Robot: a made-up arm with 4 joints.
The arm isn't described. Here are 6 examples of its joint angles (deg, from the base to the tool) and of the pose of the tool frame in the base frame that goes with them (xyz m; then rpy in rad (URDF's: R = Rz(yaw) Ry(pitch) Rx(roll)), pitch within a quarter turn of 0, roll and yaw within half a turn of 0).
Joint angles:
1: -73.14 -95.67 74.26 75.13
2: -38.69 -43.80 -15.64 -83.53
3: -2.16 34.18 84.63 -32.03
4: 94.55 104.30 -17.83 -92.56
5: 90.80 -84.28 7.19 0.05
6: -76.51 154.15 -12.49 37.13
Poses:
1: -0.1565 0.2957 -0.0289 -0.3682 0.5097 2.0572
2: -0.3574 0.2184 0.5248 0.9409 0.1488 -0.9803
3: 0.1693 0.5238 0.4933 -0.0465 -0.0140 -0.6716
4: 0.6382 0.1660 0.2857 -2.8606 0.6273 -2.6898
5: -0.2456 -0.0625 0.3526 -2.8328 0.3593 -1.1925
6: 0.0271 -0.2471 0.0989 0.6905 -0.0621 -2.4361
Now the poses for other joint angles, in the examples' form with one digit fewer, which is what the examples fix.
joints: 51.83 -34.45 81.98 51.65
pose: 0.089 -0.057 0.688 1.859 -0.902 -0.386
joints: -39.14 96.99 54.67 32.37
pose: 0.346 0.047 -0.037 -0.058 0.922 -1.260
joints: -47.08 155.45 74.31 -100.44
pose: 0.206 0.250 -0.555 -2.704 -0.263 -1.090
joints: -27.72 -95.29 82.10 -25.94
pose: -0.223 0.368 -0.106 -3.106 -1.050 -2.746
